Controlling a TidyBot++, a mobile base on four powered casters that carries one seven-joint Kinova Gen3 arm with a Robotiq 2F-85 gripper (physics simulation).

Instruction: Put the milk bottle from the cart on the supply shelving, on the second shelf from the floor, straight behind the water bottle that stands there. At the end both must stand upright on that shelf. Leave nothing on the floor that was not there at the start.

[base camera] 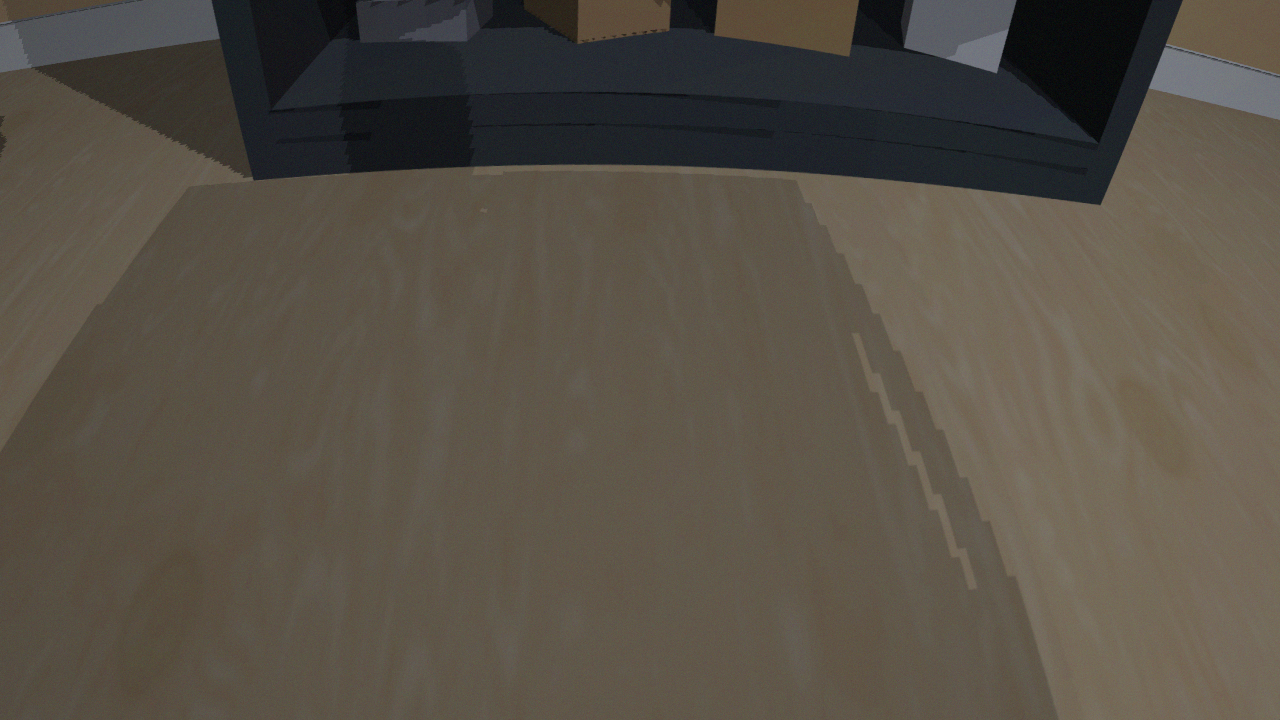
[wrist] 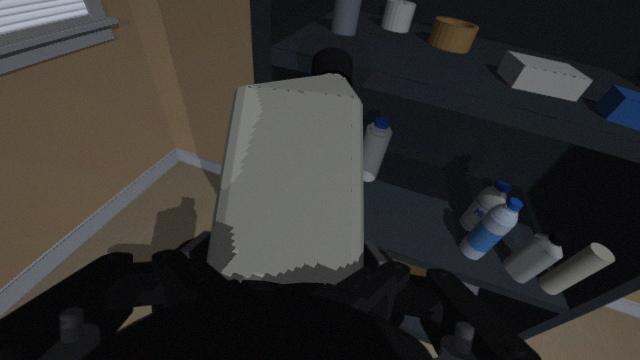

I see my gripper, a water bottle, a white blue-capped bottle and a dark supply shelving.
